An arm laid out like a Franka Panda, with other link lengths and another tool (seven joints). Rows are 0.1 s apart.
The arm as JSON. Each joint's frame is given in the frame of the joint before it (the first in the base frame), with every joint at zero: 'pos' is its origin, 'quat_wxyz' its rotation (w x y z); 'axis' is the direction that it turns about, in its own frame. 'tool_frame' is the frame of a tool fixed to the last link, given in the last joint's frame.
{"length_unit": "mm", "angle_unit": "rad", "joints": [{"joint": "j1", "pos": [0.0, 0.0, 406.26], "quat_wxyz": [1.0, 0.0, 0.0, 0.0], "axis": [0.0, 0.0, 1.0]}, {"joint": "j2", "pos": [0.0, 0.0, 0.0], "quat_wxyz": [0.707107, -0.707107, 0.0, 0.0], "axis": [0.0, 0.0, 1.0]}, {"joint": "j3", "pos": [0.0, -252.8, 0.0], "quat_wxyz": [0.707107, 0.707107, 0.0, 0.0], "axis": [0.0, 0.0, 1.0]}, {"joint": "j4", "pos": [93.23, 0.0, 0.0], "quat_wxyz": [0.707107, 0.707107, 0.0, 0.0], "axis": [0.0, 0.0, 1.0]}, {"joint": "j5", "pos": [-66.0, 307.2, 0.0], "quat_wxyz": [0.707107, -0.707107, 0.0, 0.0], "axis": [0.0, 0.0, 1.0]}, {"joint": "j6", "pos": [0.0, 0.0, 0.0], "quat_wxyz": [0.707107, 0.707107, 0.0, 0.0], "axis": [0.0, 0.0, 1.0]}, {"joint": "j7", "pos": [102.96, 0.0, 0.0], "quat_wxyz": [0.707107, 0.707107, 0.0, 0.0], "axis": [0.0, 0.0, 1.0]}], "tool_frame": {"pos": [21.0, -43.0, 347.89], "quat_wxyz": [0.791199, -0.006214, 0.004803, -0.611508]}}
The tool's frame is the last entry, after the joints.
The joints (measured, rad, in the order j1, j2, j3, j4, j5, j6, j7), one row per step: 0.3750 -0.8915 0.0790 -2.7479 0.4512 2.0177 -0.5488; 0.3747 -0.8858 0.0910 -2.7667 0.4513 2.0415 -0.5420; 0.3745 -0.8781 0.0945 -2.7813 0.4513 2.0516 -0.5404; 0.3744 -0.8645 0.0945 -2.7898 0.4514 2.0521 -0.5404; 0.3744 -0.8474 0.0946 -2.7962 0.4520 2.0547 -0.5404; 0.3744 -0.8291 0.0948 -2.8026 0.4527 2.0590 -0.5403; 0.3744 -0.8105 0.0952 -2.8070 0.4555 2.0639 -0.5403; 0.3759 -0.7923 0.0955 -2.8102 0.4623 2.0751 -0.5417; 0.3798 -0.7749 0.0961 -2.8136 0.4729 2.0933 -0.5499
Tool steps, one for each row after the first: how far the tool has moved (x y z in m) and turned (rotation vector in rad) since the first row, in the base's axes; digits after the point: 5 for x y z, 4 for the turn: 0.00093 -0.00092 -0.00920 -0.0119 0.0003 -0.0088; -0.00083 -0.00286 -0.01782 -0.0207 0.0111 -0.0127; -0.00439 -0.00481 -0.02622 -0.0291 0.0310 -0.0135; -0.00725 -0.00637 -0.03438 -0.0371 0.0505 -0.0148; -0.00987 -0.00794 -0.04265 -0.0451 0.0697 -0.0168; -0.01199 -0.00873 -0.04975 -0.0506 0.0874 -0.0194; -0.01222 -0.00782 -0.05500 -0.0506 0.0990 -0.0230; -0.01119 -0.00535 -0.05901 -0.0458 0.1025 -0.0218
